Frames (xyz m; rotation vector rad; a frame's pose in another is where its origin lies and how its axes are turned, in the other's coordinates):
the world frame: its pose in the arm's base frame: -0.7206 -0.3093 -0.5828 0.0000 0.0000 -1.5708
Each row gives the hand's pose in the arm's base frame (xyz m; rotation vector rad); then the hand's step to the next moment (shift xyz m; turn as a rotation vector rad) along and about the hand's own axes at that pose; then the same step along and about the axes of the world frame.
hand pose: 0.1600 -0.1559 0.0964 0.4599 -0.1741 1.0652
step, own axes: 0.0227 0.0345 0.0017 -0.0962 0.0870 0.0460
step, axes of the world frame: -0.0313 -0.0190 0.0192 0.0627 -0.1185 0.0312
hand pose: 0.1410 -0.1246 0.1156 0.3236 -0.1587 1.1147
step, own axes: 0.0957 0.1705 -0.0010 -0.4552 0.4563 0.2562
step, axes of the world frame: -0.1502 -0.1117 0.0563 0.2915 -0.5995 0.1916
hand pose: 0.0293 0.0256 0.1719 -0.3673 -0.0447 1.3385
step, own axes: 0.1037 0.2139 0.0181 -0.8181 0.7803 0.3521
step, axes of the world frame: -0.1422 -0.1809 -0.0624 0.5566 -1.0139 0.2537
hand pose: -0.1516 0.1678 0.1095 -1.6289 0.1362 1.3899
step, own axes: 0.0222 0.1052 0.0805 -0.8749 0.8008 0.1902
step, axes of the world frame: -0.0103 -0.1142 -0.0700 0.7077 -0.9319 0.2712
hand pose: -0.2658 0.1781 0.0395 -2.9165 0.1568 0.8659
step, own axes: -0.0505 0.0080 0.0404 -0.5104 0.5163 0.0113
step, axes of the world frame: -0.0005 -0.0648 -0.0065 0.4735 -0.4962 0.2383
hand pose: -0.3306 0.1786 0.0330 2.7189 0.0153 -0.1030
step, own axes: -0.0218 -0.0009 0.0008 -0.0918 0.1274 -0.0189
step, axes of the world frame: -0.0006 -0.0218 0.0005 0.1081 -0.0869 0.0760
